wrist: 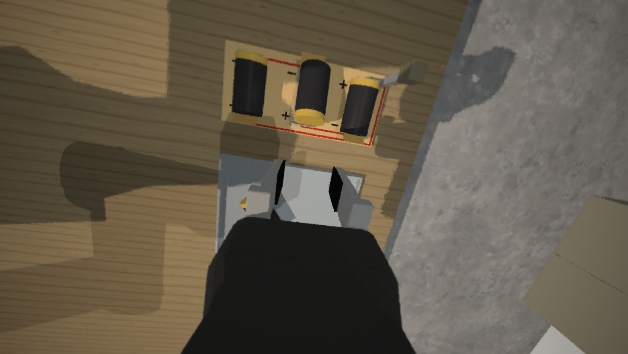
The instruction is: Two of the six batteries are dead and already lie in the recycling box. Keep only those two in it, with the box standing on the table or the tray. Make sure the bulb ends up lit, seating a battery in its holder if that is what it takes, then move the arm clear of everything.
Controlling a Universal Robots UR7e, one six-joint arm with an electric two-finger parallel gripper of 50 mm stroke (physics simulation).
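Frame: origin at the arm's base, x ahead, y left, z up, level; centimetres.
Where they show: gripper, fingertip midpoint: (307,176).
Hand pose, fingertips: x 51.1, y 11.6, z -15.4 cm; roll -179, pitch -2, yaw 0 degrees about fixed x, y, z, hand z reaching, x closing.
Note:
Each offset is from my fingertips to the top centre of the thing. "*": to the spot under its first point. Level surfaces: height alone.
Three black batteries lie side by side on the pale holder board @[* dx -4.5, dy +6.2, dz -11.6 cm] (274,95). The left battery @[dx -7.1, dy +6.6, dz -8.1 cm] (249,87) and right battery @[dx +5.9, dy +6.3, dz -8.1 cm] (358,110) have their gold ends at the top of the view; the middle battery @[dx +0.0, dy +6.8, dz -6.1 cm] (313,90) has its gold end at the bottom, by a plus mark. My gripper (307,176) is open and empty, above a pale grey-blue open container @[dx -1.1, dy -11.6, dz -11.5 cm] (315,200), below the board in the view. A small yellow bit @[* dx -6.8, dy -7.8, dz -9.2 cm] (244,203) shows in the container beside the left finger; the rest of it is hidden. The bulb does not show, so I cannot tell whether it is lit.
A grey lever with a block-shaped end @[* dx +8.3, dy +9.6, dz -3.4 cm] (414,73) sticks out at the board's right corner. The wooden table @[dz -12.7 cm] (120,120) ends at an edge on the right, with a grey stone-like floor (490,165) beyond. A beige box-like object (585,265) is at the lower right.

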